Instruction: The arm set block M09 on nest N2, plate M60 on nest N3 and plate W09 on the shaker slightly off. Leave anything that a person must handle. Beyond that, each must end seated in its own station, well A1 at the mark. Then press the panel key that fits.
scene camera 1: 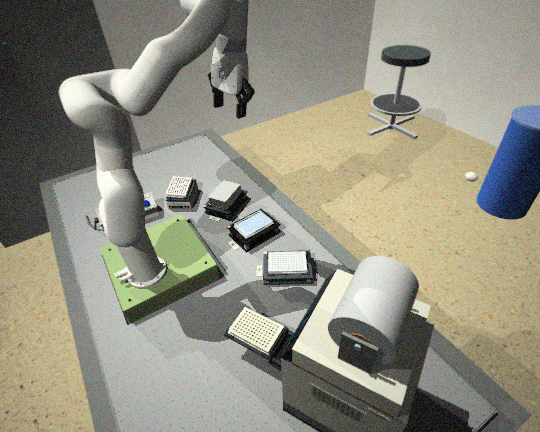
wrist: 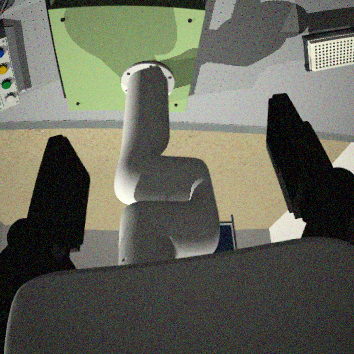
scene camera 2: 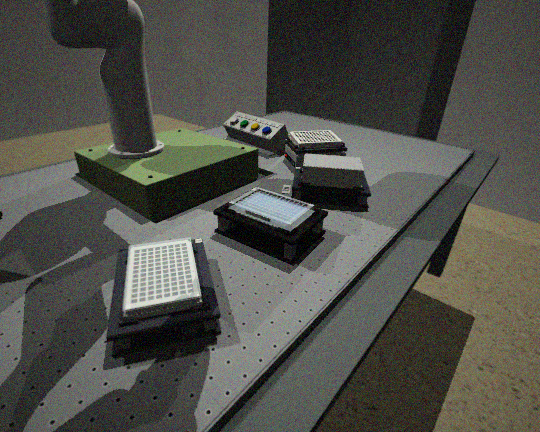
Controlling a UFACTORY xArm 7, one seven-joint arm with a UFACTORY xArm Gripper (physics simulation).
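Note:
My gripper is open and empty, high above the table. A pale plate lies on the shaker; a slight offset is hard to judge. Beside it a plain grey block sits on a black nest, seemingly tilted. A plate with a clear bluish top sits on the middle nest. A white many-well plate sits on the nearest nest in scene view 2. Labels and A1 marks are unreadable. The key panel has white, green, yellow and blue keys.
A bulky instrument with a grey cylinder stands at the table's end; a cream many-well plate lies on its side tray. The arm stands on a green base. A stool and blue cylinder stand beyond the table.

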